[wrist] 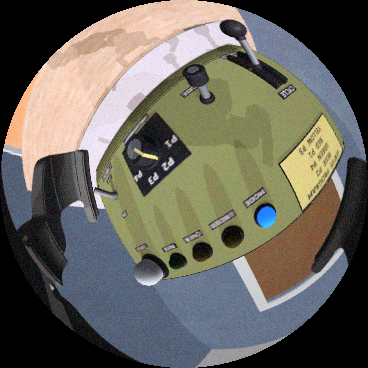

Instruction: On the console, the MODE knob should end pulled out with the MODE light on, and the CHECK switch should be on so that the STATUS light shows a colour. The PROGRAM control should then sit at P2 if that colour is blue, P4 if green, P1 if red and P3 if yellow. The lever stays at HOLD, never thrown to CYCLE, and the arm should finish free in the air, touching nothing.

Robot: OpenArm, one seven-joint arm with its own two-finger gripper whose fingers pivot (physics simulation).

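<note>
The green console (200, 165) fills the middle of the wrist view. Its MODE knob (196, 75) stands out on a bare grey stem, and the MODE light (266, 216) glows blue. The PROGRAM control (145, 153) has its yellow pointer toward P2. The CHECK switch (106, 193) is a small metal toggle at the left edge; its exact position is hard to tell. The large STATUS dome (149, 271) is grey and uncoloured. The lever (249, 52) leans to the HOLD end, away from CYCLE. My gripper (183, 204) is open, with nothing held; its left finger appears close beside the toggle, and contact cannot be judged.
Three dark lamps, including one beside the STATUS dome (177, 260), line the console edge. A yellow instruction card (312, 162) lies on its right side. A pale wood surface (100, 65) is at the upper left, and a brown panel with a white border (295, 255) is at the lower right.
</note>
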